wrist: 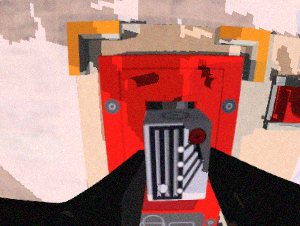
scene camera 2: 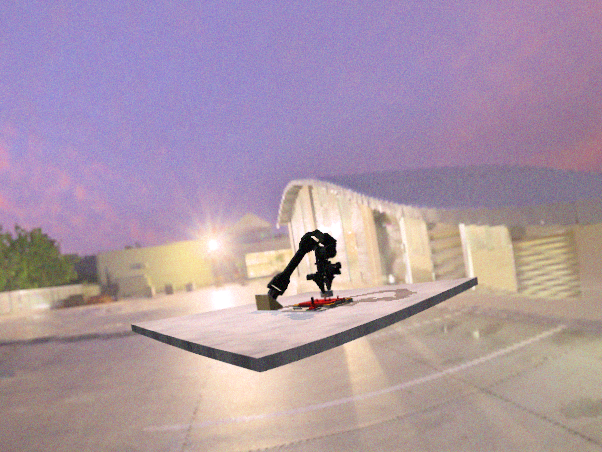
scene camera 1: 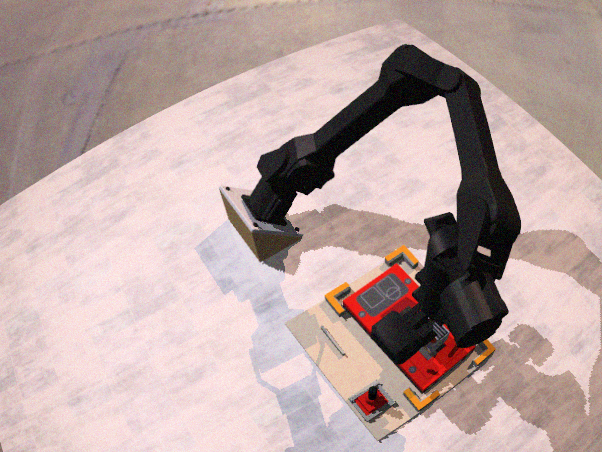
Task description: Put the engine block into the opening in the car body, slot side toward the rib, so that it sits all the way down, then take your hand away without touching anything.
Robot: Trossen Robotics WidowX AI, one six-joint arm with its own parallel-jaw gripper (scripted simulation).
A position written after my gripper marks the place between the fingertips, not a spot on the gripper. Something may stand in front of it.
My gripper (scene camera 1: 430, 331) carries a grey engine block (wrist: 175, 171). Also in view: a car body (scene camera 1: 392, 291).
The car body also shows in the wrist view (wrist: 130, 85). My gripper is seen too in the wrist view (wrist: 175, 155).
